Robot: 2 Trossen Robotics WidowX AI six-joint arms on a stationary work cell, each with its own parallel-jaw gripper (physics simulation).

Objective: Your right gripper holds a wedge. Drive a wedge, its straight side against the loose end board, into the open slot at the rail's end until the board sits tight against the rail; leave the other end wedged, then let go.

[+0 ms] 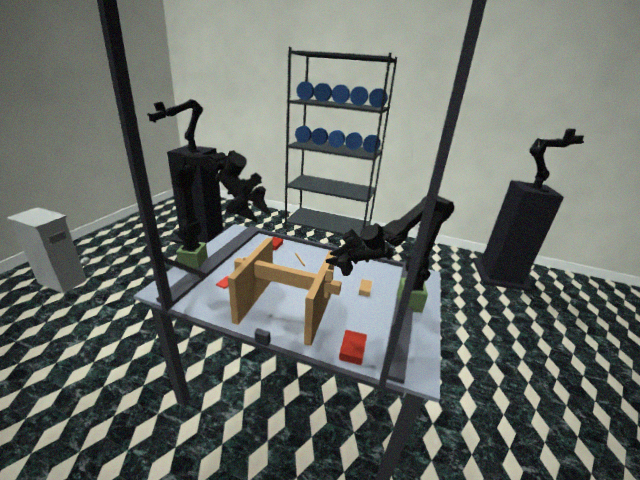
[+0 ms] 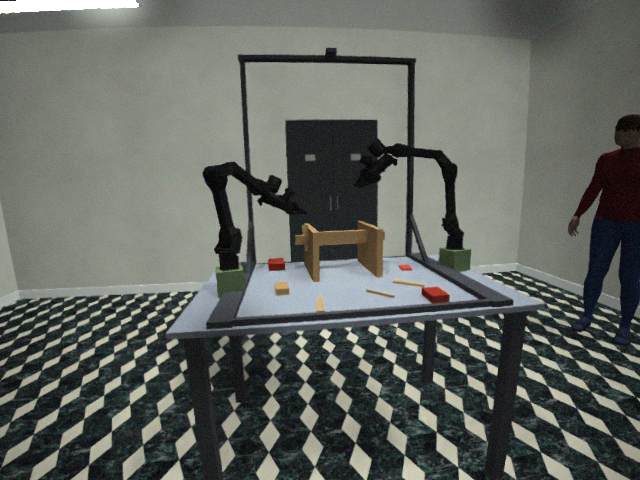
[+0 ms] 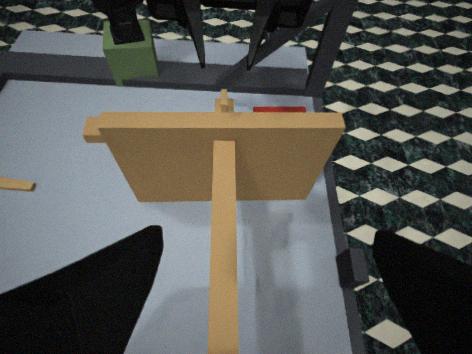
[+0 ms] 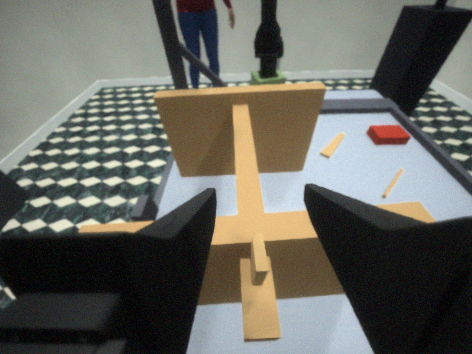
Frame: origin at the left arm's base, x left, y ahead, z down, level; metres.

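Seen in the pictures: left gripper, fingertip midpoint: [image 1: 263, 217] [image 2: 356, 186] [image 3: 266, 238]; right gripper, fingertip midpoint: [image 1: 328, 257] [image 2: 306, 212] [image 3: 225, 67] [image 4: 259, 193]; left arm's base, link origin: [image 1: 191, 247] [image 2: 454, 248] [image 4: 267, 74]; right arm's base, link origin: [image 1: 414, 285] [image 2: 229, 268] [image 3: 127, 33].
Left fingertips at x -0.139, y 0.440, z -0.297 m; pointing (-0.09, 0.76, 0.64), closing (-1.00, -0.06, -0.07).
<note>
Offsets run from my left fingertips to a thing's top centre.
The loose end board @(dx +0.012, dy +0.228, dz +0.181 m) [image 1: 316, 312] [image 2: 311, 255] [image 3: 175, 160] [image 4: 310, 270] stands upright across the rail @(dx +0.014, dy +0.084, dz +0.205 m) [image 1: 284, 273] [image 2: 338, 237] [image 3: 223, 250] [image 4: 246, 165]. A wedge @(dx +0.012, dy +0.254, dz +0.166 m) [image 3: 224, 102] [image 4: 259, 260] stands upright in the slot of the rail's protruding end, close against the board's outer face. Whether the board sits tight is hidden. The other end board @(dx +0.016, dy -0.056, dz +0.181 m) [image 1: 250, 289] [image 2: 370, 250] [image 4: 205, 132] stands at the far end; its wedge is unclear. My right gripper [image 1: 338, 264] [image 2: 303, 211] [image 3: 225, 67] [image 4: 259, 193] is open and empty, clear of the wedge. My left gripper [image 1: 261, 214] [image 2: 357, 183] [image 3: 266, 238] is open above the rail.
Red blocks @(dx +0.462, dy -0.156, dz +0.369 m) [image 1: 354, 347] [image 2: 435, 295] [image 4: 388, 135] lie on the table. A small wooden block @(dx +0.252, dy +0.379, dz +0.370 m) [image 1: 365, 287] [image 2: 281, 288] lies near the right arm's base. Thin loose wedges [image 2: 379, 292] [image 4: 333, 145] lie beside the assembly. A dark box @(dx -0.191, dy +0.079, dz +0.338 m) [image 1: 262, 336] sits at the table's edge.
</note>
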